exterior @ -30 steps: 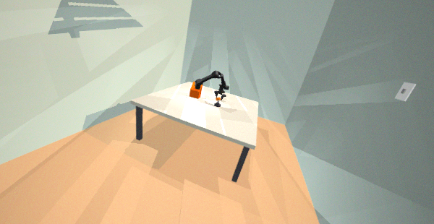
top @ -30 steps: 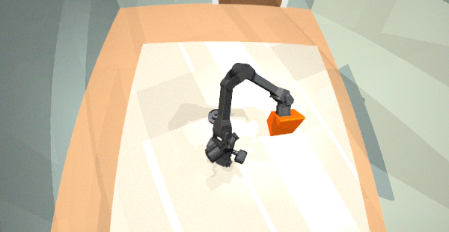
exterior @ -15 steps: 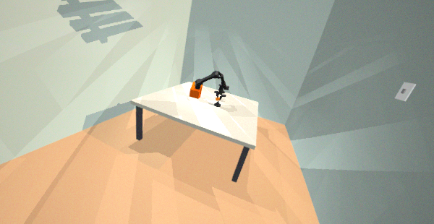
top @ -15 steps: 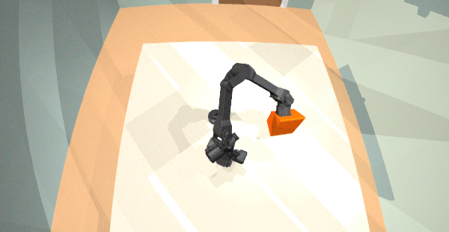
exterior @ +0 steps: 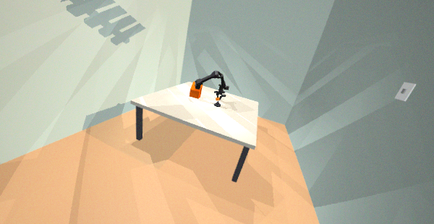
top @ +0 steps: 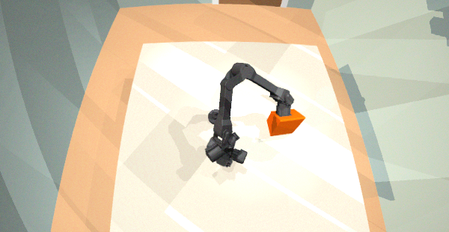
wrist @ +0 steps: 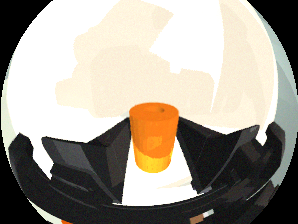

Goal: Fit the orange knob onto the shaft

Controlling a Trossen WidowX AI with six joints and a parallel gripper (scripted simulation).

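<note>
The orange knob is 10 mm behind my gripper tip, 10 mm to the right of it and 10 mm above it. From my gripper tip the other things lie so: dark pedestal (30 mm ahead, 220 mm to the right, 20 mm above).
</note>
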